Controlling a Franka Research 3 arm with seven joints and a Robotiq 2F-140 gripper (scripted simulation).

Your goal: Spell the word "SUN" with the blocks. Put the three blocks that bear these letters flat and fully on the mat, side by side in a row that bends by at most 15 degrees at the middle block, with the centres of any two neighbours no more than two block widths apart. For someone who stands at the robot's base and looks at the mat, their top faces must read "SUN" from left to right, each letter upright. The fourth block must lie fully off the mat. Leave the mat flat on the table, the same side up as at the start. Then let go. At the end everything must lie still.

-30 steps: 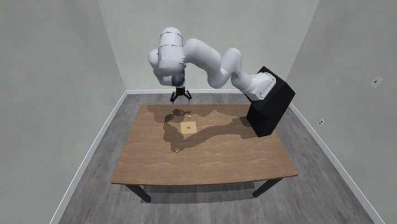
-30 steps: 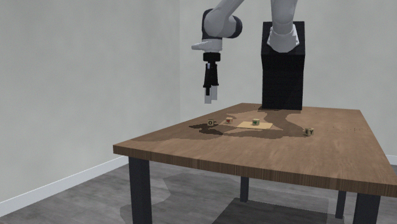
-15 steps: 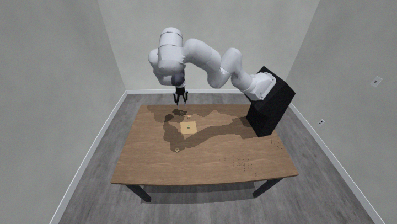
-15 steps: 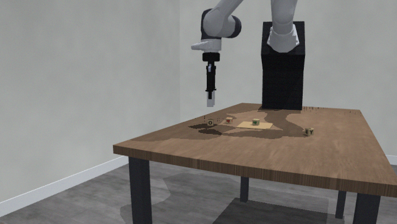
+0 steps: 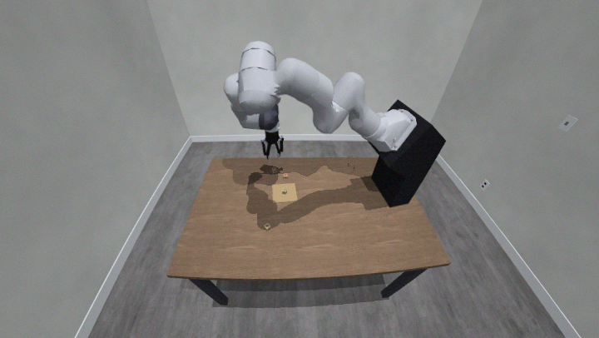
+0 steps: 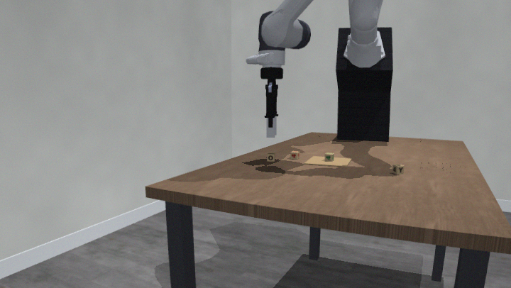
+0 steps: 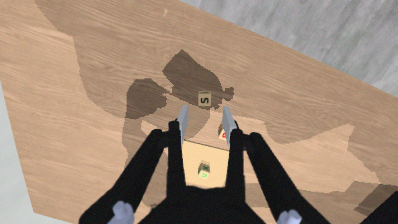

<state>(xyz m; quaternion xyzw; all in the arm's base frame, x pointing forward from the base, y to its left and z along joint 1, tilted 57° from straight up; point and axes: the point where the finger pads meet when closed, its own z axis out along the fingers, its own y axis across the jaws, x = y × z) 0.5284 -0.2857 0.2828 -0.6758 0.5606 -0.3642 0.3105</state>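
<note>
My hand is 10 cm above the S block. The rest, counted from my hand: U block (4 cm behind, 19 cm to the left, 10 cm below); tan mat (4 cm behind, 19 cm to the left, 11 cm below).
</note>
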